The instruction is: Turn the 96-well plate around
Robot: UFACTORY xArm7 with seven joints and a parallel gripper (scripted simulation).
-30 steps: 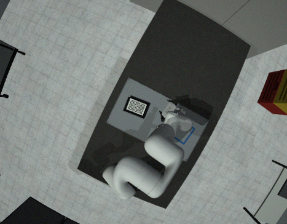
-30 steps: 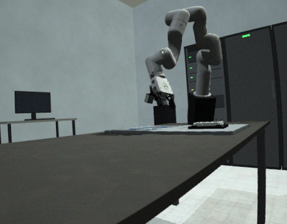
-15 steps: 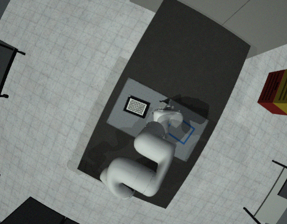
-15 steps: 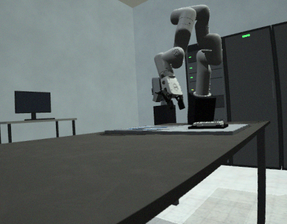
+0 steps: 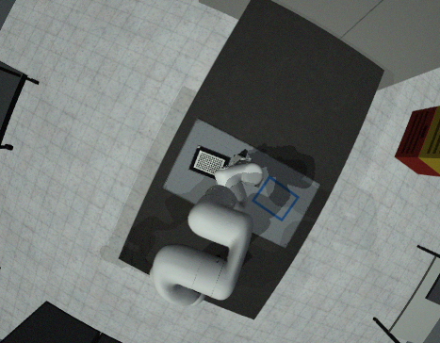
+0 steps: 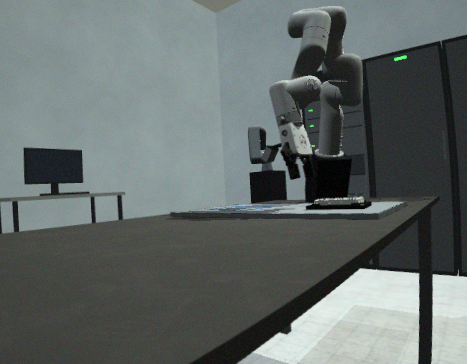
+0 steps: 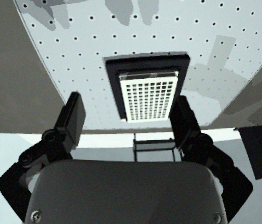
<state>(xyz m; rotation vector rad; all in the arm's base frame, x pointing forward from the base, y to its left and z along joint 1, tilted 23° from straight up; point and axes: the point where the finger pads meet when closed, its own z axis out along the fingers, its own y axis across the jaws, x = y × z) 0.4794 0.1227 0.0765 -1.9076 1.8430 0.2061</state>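
Right now my hand is 5 cm past the white 96-well plate, 9 cm to the right of it and 8 cm above it. The rest, counted from my hand: black plate nest N1: 5 cm behind, 9 cm to the left, 10 cm below.
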